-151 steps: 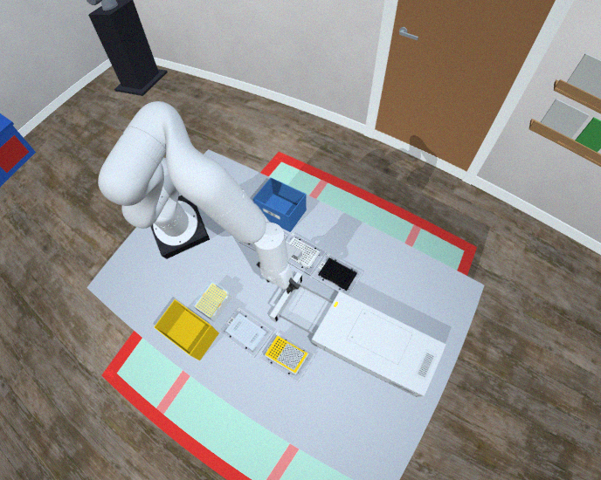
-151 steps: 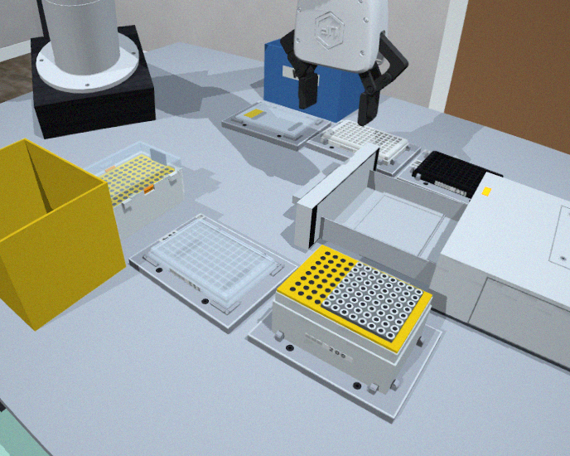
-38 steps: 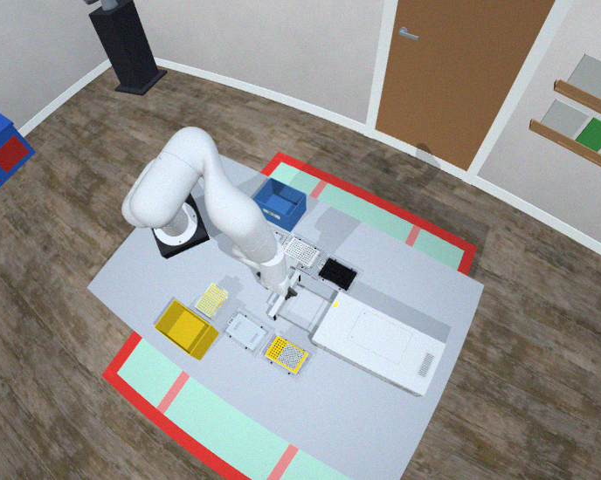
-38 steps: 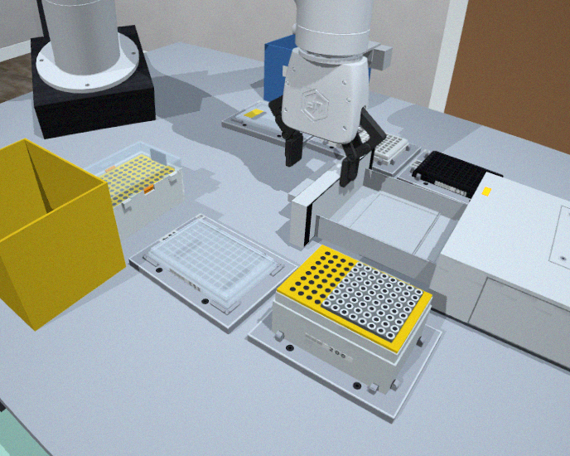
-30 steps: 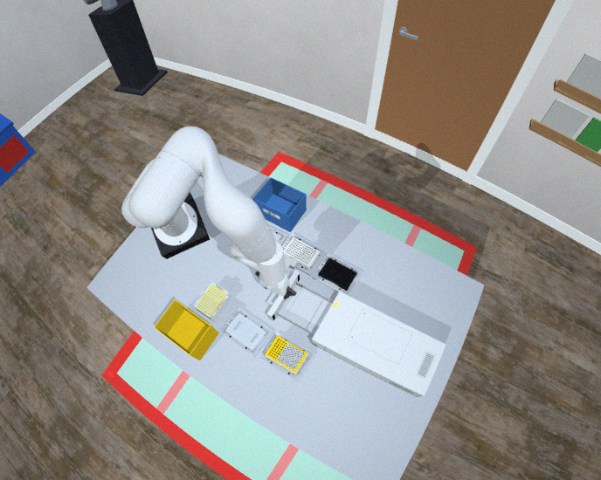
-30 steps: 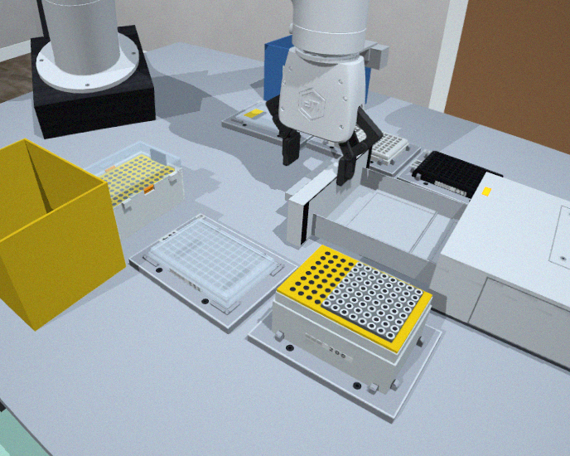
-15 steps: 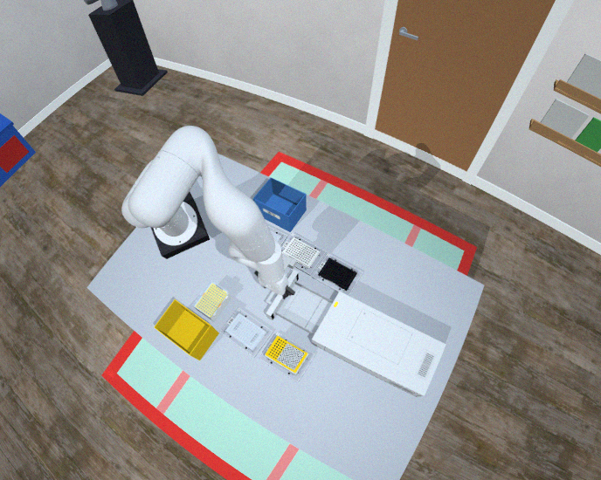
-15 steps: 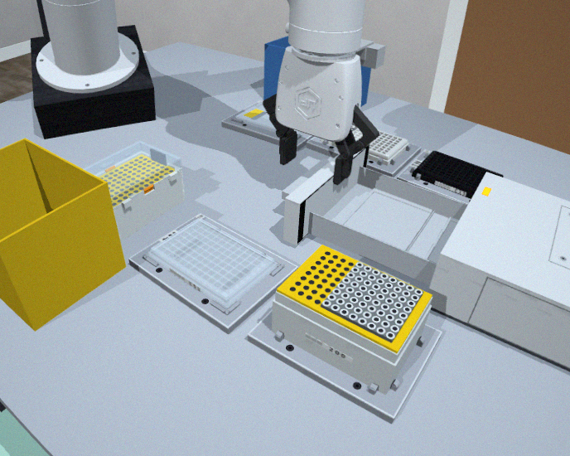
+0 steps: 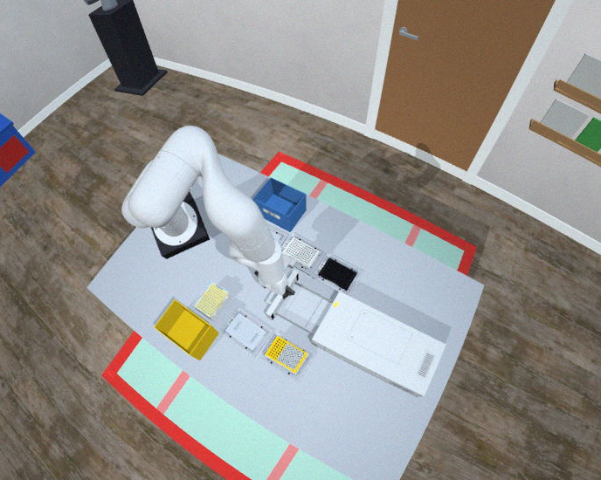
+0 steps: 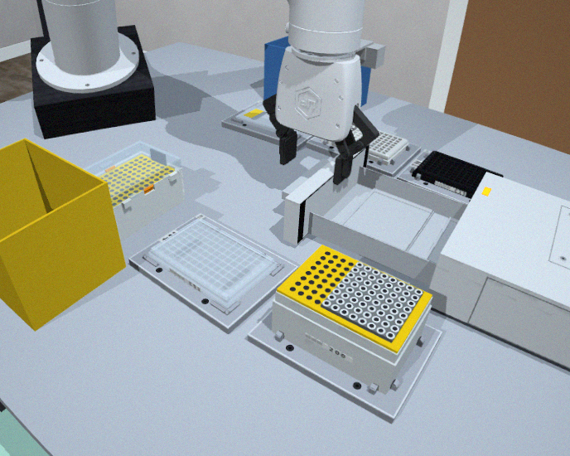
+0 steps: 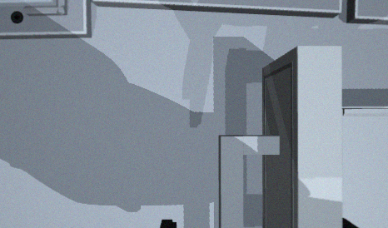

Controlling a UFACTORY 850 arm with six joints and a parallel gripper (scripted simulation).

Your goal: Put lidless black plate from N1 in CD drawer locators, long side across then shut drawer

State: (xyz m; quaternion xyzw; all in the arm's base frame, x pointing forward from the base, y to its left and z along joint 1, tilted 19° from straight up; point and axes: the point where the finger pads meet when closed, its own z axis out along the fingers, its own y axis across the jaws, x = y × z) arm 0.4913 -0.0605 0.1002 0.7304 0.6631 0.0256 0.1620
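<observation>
My hand is 180 mm short of the black plate, 170 mm to the right of it and 50 mm above it. Also, from my hand: white plate (200 mm to the left, 50 mm below, 10 mm ahead); clear lidded plate (180 mm to the right, 50 mm below, 50 mm behind); cooler drawer (150 mm ahead, 30 mm below, 20 mm to the right).
</observation>
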